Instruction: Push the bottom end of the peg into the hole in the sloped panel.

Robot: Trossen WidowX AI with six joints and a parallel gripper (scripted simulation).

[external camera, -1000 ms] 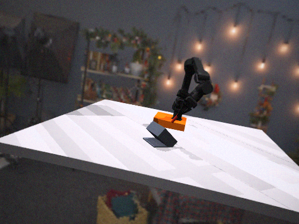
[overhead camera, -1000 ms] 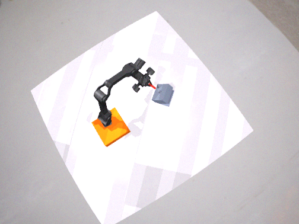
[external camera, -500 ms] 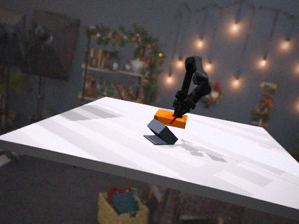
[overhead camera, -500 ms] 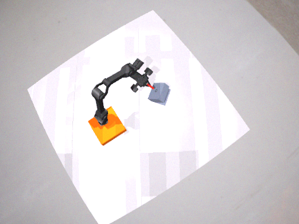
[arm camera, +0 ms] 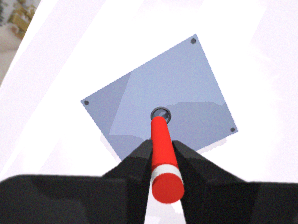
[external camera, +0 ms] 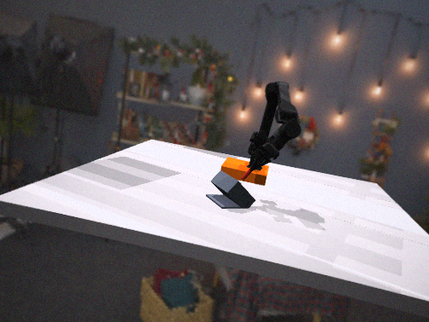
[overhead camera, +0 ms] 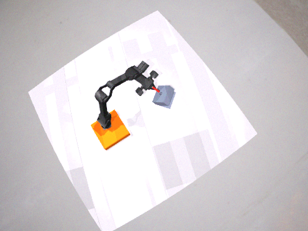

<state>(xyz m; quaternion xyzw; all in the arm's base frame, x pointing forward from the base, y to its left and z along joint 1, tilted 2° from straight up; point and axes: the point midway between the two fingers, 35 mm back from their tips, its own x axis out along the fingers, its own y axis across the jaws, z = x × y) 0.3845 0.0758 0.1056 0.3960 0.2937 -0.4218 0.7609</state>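
The sloped panel lies 40 mm ahead of my gripper tip, 40 mm to the right of it and 70 mm below it. From my gripper tip the other things lie so: red peg: 10 mm behind, 10 mm to the left, 10 mm above; then flat grey foot: 50 mm ahead, 50 mm to the right, 120 mm below.
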